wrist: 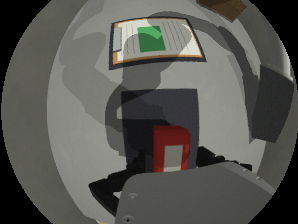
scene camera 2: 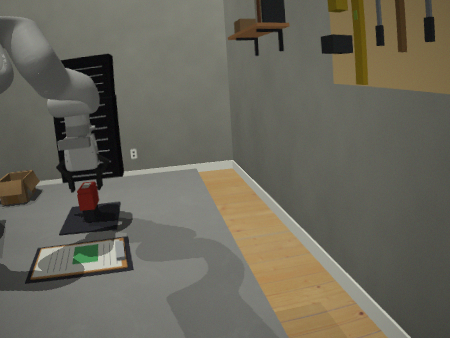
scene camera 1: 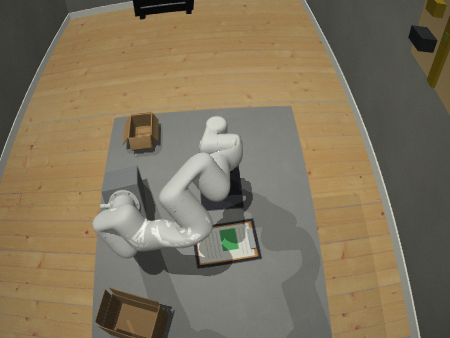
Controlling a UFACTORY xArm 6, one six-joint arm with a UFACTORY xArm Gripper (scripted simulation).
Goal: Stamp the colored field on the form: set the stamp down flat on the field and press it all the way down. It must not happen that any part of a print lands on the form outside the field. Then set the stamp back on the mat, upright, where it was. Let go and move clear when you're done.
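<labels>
There's a spot on a dark mat (scene camera 1: pixel 234 199), and the same spot on the mat (scene camera 2: pixel 105 224) is what the other point gives you.
</labels>
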